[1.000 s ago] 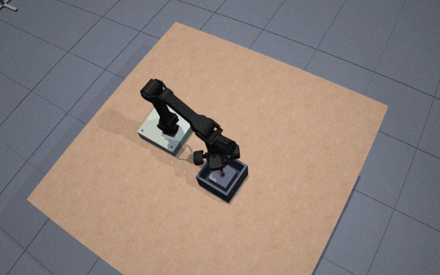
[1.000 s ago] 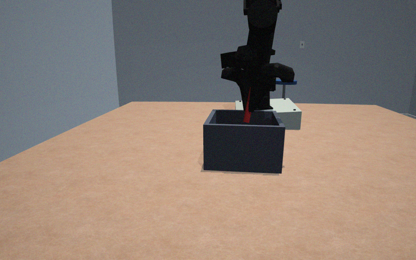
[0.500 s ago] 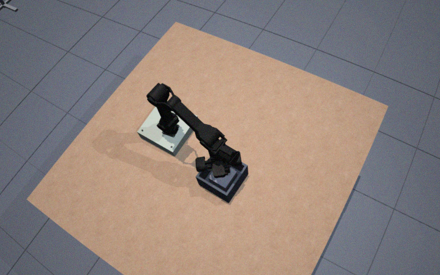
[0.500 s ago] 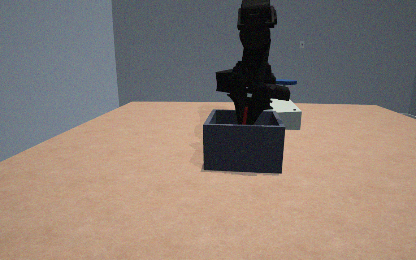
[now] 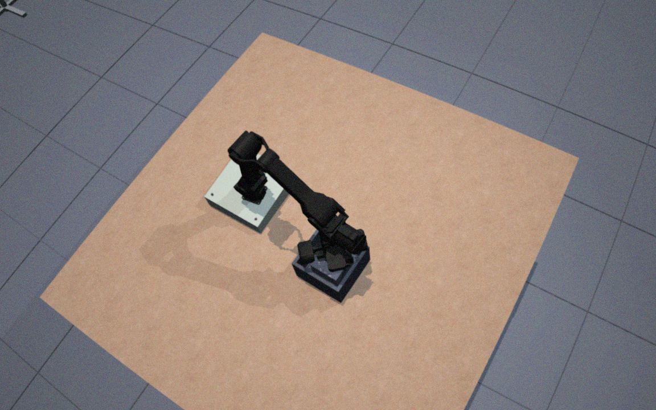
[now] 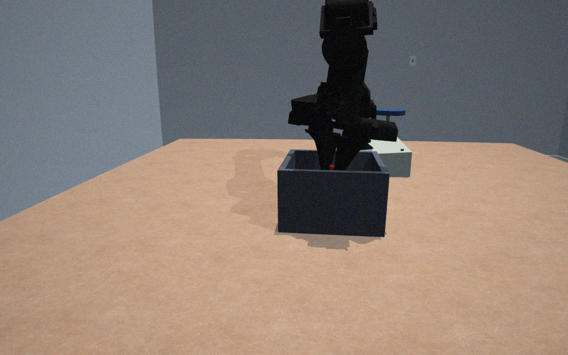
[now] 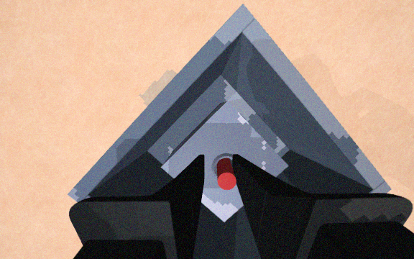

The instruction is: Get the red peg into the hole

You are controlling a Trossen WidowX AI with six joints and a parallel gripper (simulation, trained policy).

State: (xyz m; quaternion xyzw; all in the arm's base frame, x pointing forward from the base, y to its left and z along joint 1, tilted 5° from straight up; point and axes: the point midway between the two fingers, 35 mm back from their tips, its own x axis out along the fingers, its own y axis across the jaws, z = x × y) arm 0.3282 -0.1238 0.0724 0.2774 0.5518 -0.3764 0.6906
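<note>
The red peg is 10 mm behind my gripper tip, 10 mm to the left of it and 20 mm below it. Also, from my gripper tip: plate 20 mm behind, 10 mm to the left, 30 mm below; dark box 20 mm behind, 10 mm to the left, 50 mm below.
</note>
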